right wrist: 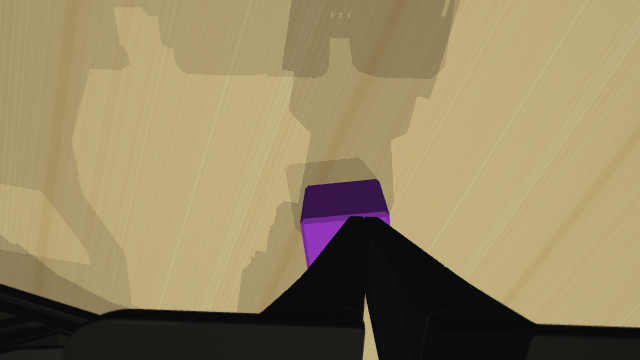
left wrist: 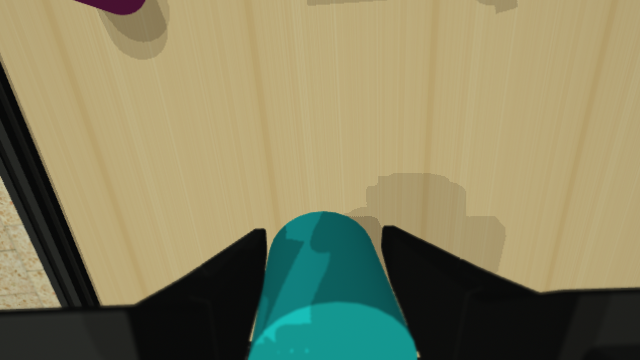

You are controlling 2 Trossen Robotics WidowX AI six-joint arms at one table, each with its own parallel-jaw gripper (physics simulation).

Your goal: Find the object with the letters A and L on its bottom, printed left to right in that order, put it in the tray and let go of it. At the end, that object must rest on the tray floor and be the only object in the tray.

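Places are measured from the left arm's base along level axes (x right, y ahead, z up), in metres.
Where they show: left gripper, fingertip midpoint: [left wrist: 324,237]; right gripper, fingertip midpoint: [right wrist: 362,230].
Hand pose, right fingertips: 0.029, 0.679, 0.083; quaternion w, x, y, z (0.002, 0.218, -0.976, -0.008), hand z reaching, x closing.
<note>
After its pixels a point has its place, as x, y, z.
My left gripper [left wrist: 324,237] @[-0.050, 0.266, 0.146] is shut on a teal cylinder [left wrist: 325,280] @[-0.052, 0.270, 0.176], held between its two fingers above the table. No letters show on the cylinder's visible sides. My right gripper [right wrist: 362,230] @[0.029, 0.679, 0.083] is shut with its fingertips together and holds nothing. A purple block [right wrist: 345,200] @[0.016, 0.708, -0.001] stands on the table below and behind the right fingertips, partly hidden by them; its underside is hidden. A dark magenta object [left wrist: 117,4] @[-0.190, 0.373, -0.003] shows in part at the top left of the left wrist view. The tray does not show in either view.
The wooden table [left wrist: 340,110] @[-0.024, 0.296, -0.027] [right wrist: 500,150] @[-0.056, 0.649, -0.028] lies under both grippers, with arm shadows across it. A black table edge [left wrist: 37,190] @[-0.296, 0.228, -0.012] runs down the left side of the left wrist view, with speckled floor [left wrist: 22,250] beyond it. A black structure [right wrist: 30,320] @[0.160, 0.887, -0.007] shows at the lower left of the right wrist view.
</note>
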